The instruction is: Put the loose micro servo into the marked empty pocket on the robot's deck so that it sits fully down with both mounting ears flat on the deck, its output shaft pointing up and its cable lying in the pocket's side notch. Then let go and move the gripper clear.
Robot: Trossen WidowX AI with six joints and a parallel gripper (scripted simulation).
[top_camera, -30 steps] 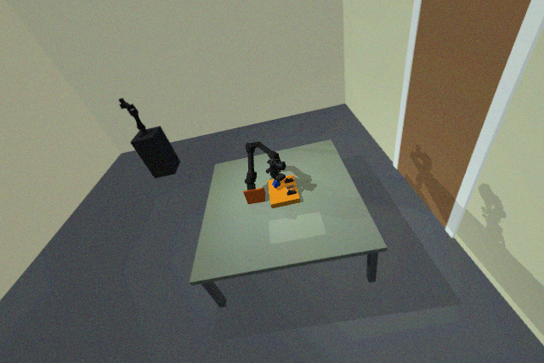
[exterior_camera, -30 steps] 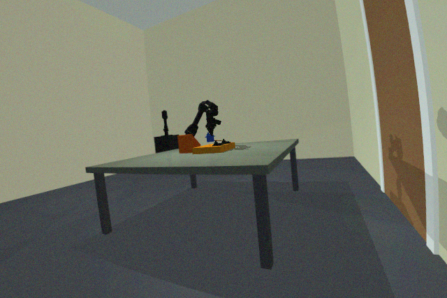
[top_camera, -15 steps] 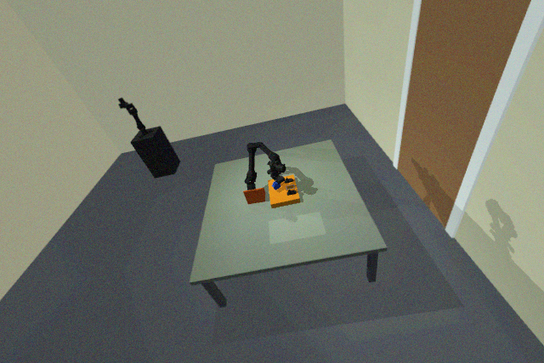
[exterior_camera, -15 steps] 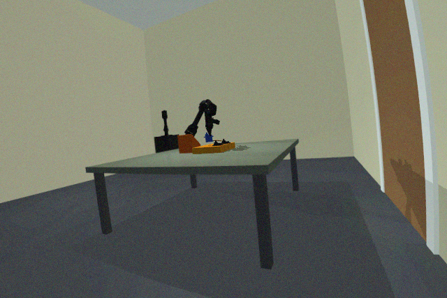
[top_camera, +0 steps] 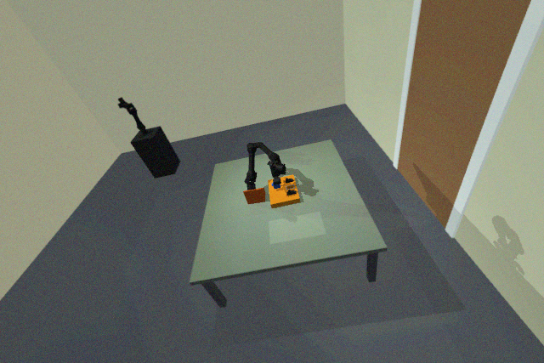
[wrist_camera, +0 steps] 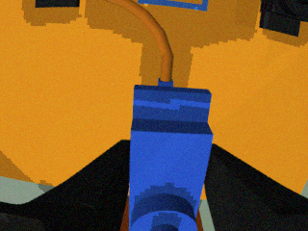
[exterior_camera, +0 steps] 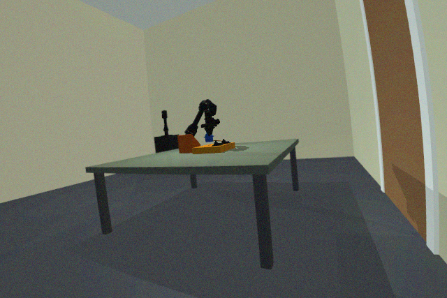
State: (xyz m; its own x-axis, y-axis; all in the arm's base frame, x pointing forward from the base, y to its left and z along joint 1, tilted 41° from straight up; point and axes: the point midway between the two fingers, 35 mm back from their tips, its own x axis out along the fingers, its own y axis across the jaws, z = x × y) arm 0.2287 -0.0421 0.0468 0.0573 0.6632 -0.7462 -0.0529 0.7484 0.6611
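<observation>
The orange deck is 10 mm behind my gripper tip and 100 mm below it.
</observation>
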